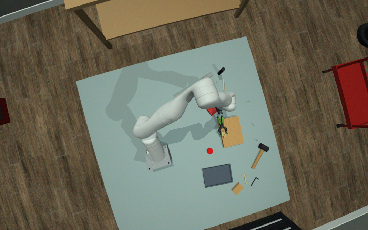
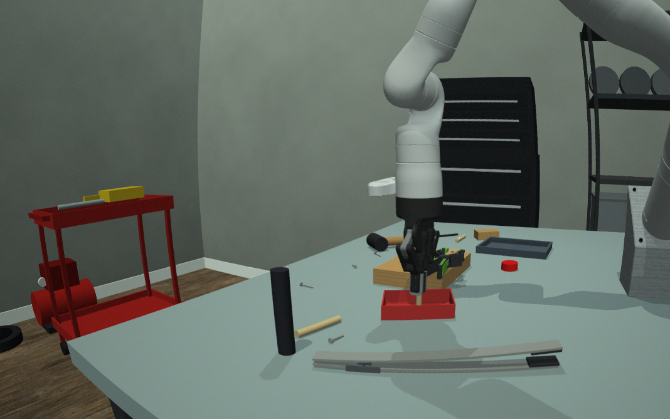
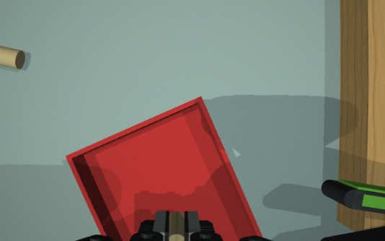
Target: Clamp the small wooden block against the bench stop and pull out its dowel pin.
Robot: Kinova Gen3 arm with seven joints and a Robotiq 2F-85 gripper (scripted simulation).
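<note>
Now: hand 2 cm above the dowel pin. From my hand the other things lie so: small wooden block (21 cm to the right, 1 cm below); red tray (4 cm below); dowel (13 cm to the left, 11 cm ahead, 5 cm below).
</note>
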